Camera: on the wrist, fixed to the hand. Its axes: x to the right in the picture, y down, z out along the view.
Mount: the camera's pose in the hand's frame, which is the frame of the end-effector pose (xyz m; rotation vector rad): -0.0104 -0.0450 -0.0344 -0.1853 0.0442 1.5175
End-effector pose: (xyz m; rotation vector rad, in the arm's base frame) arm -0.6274 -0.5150 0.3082 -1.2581 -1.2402 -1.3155
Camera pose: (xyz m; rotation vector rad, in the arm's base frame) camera -0.6744 -0.5457 0.2953 -1.6742 0.0935 -0.2848
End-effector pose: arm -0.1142 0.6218 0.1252 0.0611 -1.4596 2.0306
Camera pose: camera -0.0721 0.6554 0.1457 1.0823 1.2648 -1.9379
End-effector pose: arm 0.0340 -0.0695 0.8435 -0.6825 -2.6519 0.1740
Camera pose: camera 0.0366 -0.1131 0.8810 -2.4991 -1.5310 0.2847
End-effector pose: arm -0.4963 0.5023 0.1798 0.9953 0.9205 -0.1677
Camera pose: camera -0.5461 0.5009 0.1509 1.2768 0.0297 1.1887
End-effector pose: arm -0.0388 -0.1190 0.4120 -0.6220 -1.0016 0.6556
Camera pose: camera -0.0026 -0.1617 0.4253 -1.5560 -0.3816 1.8500
